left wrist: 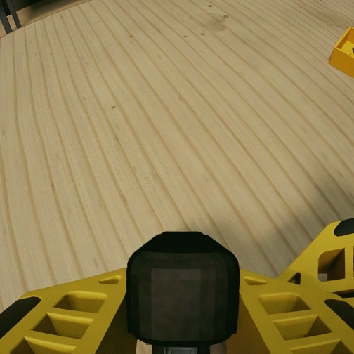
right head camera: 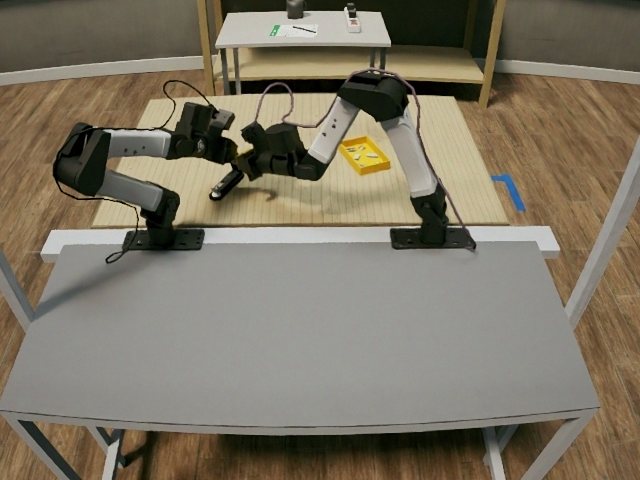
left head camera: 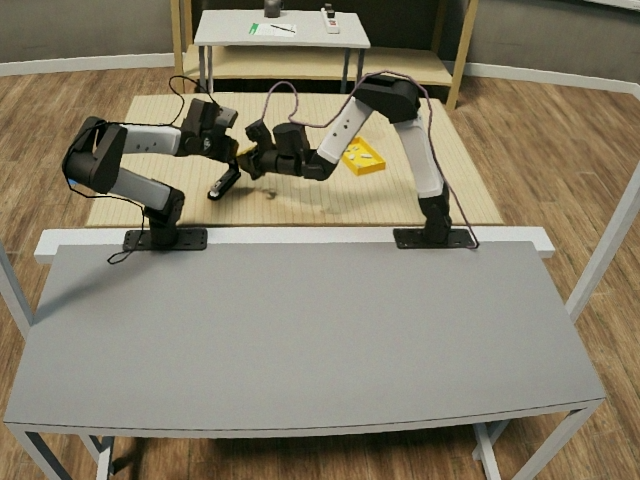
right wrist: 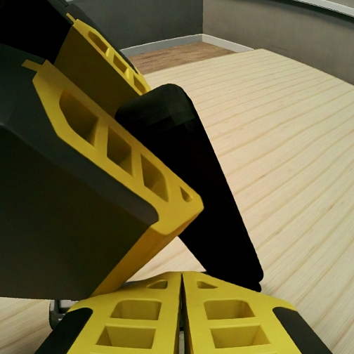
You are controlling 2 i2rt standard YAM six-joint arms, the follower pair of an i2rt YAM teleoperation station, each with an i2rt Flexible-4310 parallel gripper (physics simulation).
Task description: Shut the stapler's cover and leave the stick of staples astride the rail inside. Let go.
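Frame: origin at the left arm's base, x down, y left, z ahead, level; centimetres.
Where they show: left gripper, between the fingertips: (right head camera: 228,148) (left head camera: 228,147); right gripper, between the fingertips: (right head camera: 237,157) (left head camera: 237,156); left arm's base, origin of its link: (right head camera: 163,241) (left head camera: 165,242); right arm's base, origin of its link: (right head camera: 431,240) (left head camera: 433,240).
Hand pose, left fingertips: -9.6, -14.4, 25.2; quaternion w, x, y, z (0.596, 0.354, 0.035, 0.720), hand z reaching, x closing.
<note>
Things, the pixels of their centre, and the offset from my left fingertips, as dx, dy, dz. "spot": a spot on its surface instead. Level surfaces: height alone.
- black stapler, a spot on its surface: (left head camera: 225,184) (right head camera: 227,185) spot: +10.3, +0.9, -2.3
- yellow tray, a spot on its surface: (right head camera: 385,166) (left head camera: 380,167) spot: +10.0, -42.5, +5.4
- wooden board, height of its surface: dx +11.2
The black stapler (left head camera: 225,184) (right head camera: 227,184) stands open at the front left of the board, its base low and its cover (left wrist: 182,295) (right wrist: 205,175) tilted steeply up. My left gripper (left head camera: 236,153) (right head camera: 236,155) (left wrist: 181,281) is shut on the cover near its free end. My right gripper (right wrist: 181,282) (left head camera: 241,160) (right head camera: 239,161) is shut, fingertips together, close beside the left fingers and the cover. A light grey part shows on the base, too small to tell whether it is the stick of staples. In the right wrist view the fingers hide most of the base.
A yellow tray (left head camera: 379,167) (right head camera: 385,166) (left wrist: 342,65) with several small pieces stands on the wooden board (left head camera: 439,206) (right head camera: 444,209) to the right. A white table (left head camera: 310,41) with a sheet and a power strip stands behind. Both forearms reach in towards each other above the board.
</note>
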